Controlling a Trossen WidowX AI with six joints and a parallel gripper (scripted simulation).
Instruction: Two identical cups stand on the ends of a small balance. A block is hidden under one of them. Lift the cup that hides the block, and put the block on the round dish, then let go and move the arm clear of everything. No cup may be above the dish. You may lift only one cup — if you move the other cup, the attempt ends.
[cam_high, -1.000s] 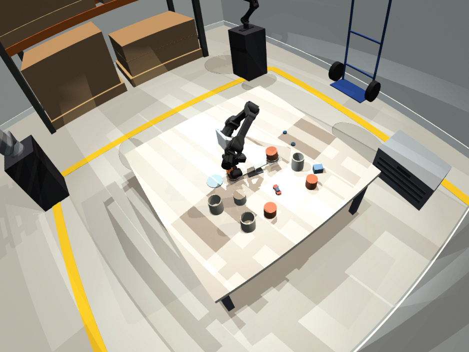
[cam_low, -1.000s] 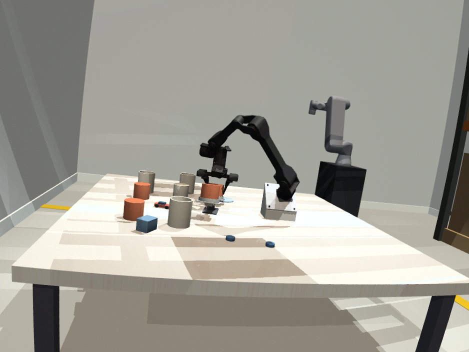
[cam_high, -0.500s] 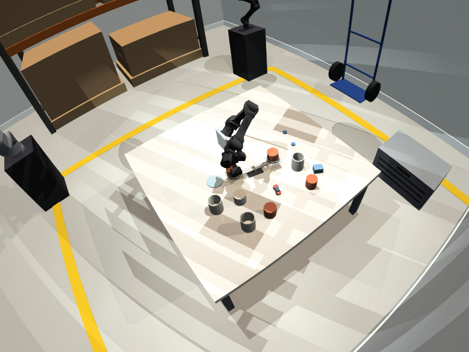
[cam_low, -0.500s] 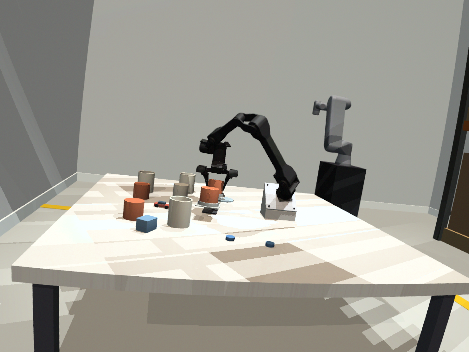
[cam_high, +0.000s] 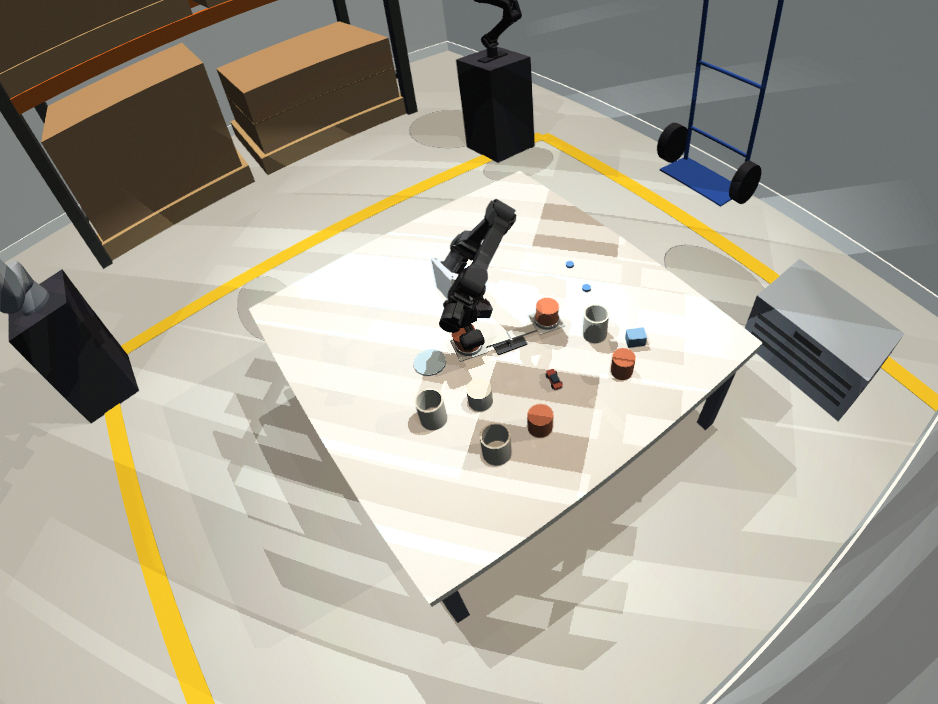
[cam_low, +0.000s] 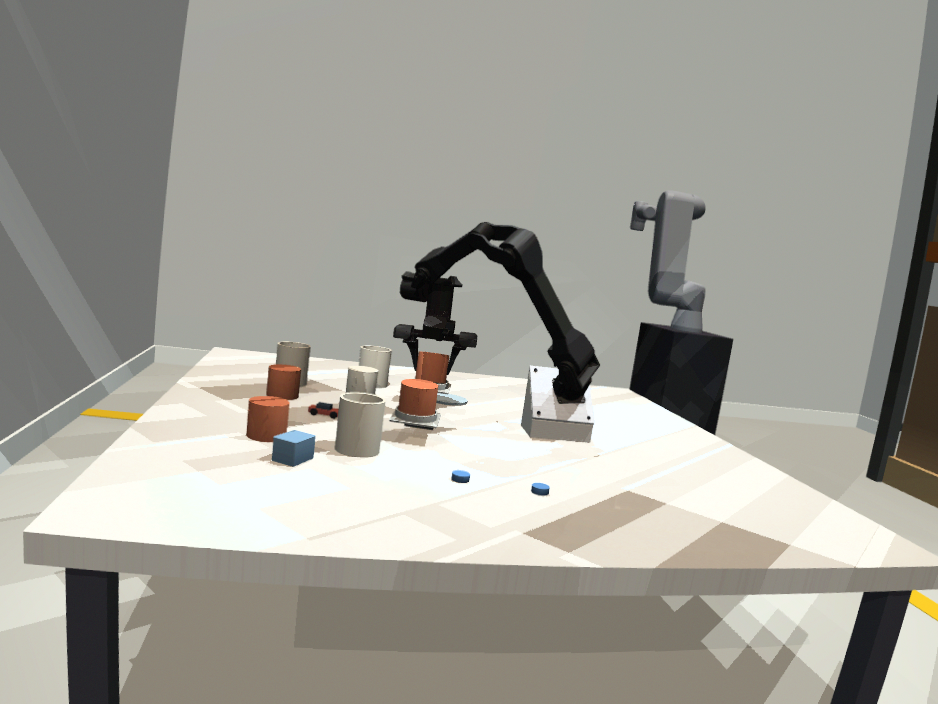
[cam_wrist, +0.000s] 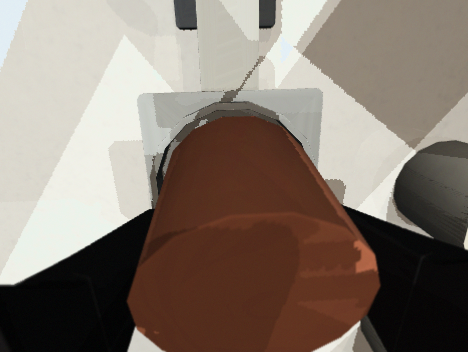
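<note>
My gripper tip is now 100 mm to the left of the round pale blue dish, 80 mm above it and 70 mm past it. Round my gripper tip: pale green block 10 mm to the left, 10 mm below; then cream cylinder 160 mm ahead, 60 mm to the right, 50 mm below; then balance 130 mm to the left, 50 mm below, 40 mm ahead.
</note>
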